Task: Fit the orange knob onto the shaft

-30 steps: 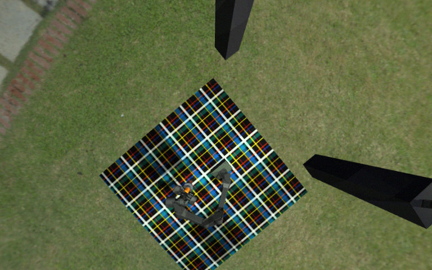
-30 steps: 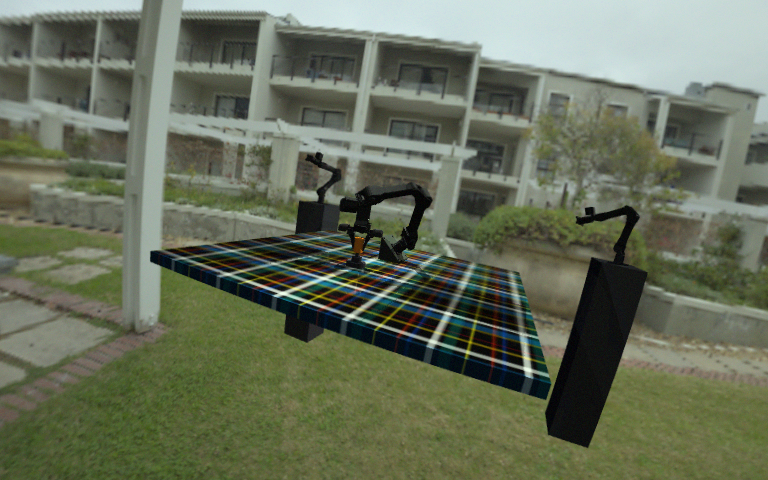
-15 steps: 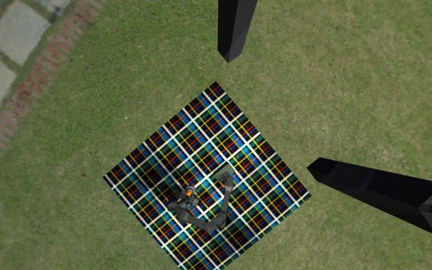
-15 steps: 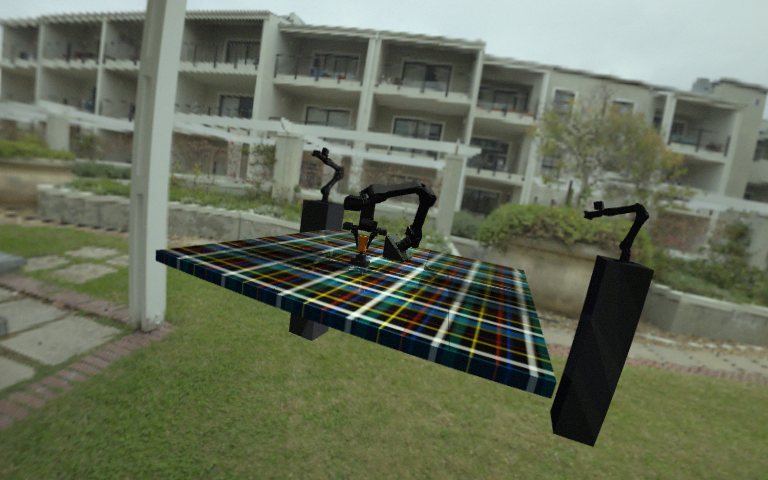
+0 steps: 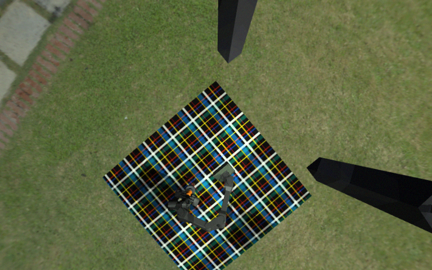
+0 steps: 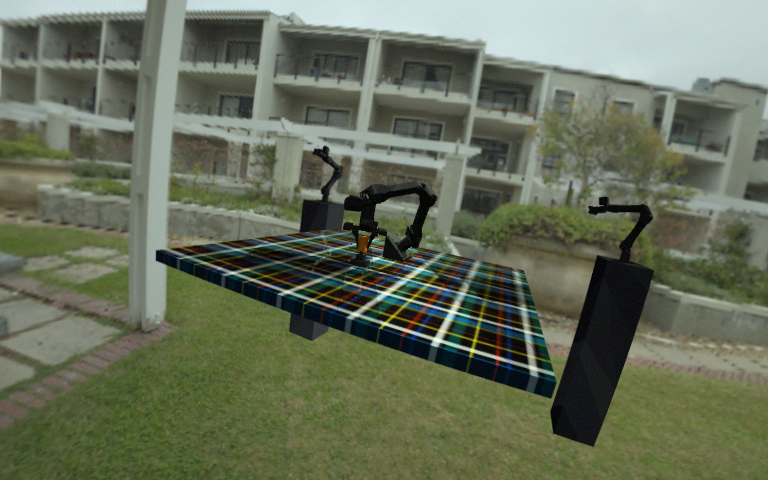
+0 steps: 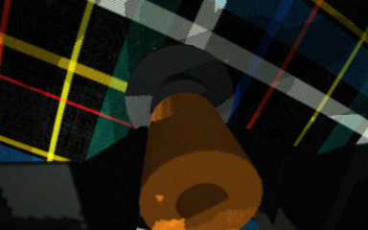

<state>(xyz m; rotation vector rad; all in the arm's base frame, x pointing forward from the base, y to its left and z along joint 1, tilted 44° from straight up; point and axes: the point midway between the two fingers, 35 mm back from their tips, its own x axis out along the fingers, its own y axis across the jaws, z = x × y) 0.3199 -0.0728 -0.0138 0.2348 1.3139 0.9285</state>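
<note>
My gripper tip is 20 mm below the orange knob. Round my gripper tip: round dark pedestal: 40 mm below.
</note>
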